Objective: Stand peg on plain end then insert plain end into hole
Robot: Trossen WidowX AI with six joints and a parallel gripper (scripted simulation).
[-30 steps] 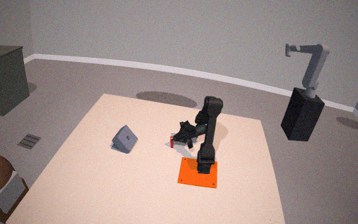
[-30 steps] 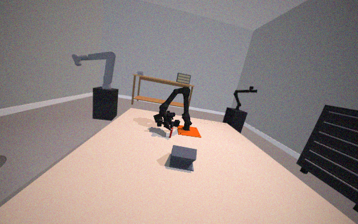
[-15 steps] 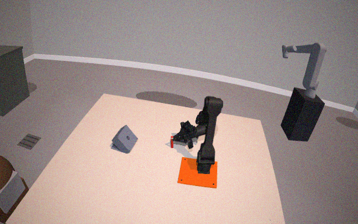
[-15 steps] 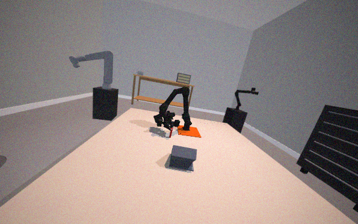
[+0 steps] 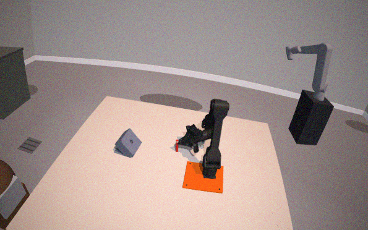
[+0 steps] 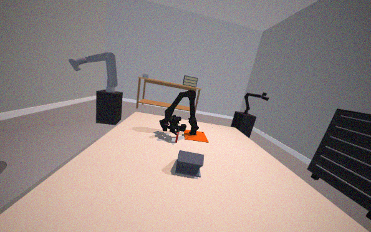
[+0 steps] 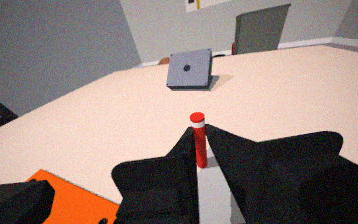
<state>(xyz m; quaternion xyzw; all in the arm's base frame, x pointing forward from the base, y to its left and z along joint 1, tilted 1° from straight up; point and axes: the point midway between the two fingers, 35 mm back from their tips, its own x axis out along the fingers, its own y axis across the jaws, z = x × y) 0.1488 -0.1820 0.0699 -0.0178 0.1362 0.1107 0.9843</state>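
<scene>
Right now my gripper tip is 10 mm above the red peg. The rest, counted from my gripper tip: grey sloped panel 270 mm ahead, 40 mm to the left, 20 mm below.
</scene>
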